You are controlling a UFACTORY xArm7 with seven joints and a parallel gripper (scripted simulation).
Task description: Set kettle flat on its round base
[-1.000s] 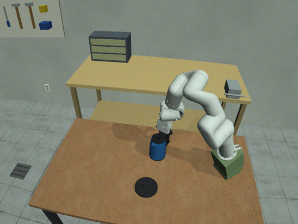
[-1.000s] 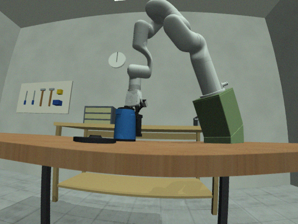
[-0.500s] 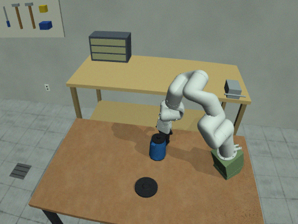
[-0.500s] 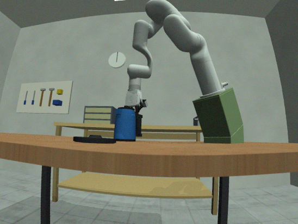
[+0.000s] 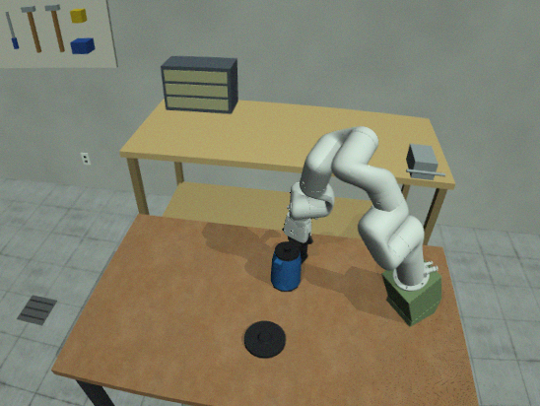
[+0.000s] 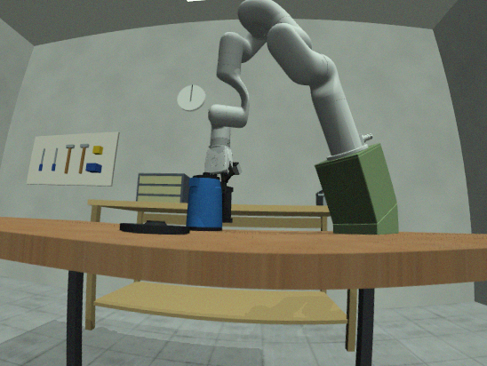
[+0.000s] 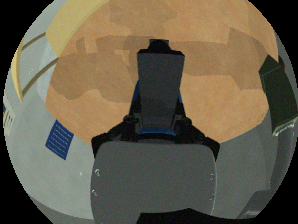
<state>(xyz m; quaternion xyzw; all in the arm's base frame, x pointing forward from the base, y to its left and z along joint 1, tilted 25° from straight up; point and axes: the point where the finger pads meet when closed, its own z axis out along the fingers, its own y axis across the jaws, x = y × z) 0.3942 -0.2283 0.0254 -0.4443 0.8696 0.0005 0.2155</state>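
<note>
My hand is 20 mm short of the blue kettle, 30 mm to the right of it and 60 mm above it. Round my hand: round black base: 110 mm ahead, 340 mm to the left, 140 mm below.
</note>
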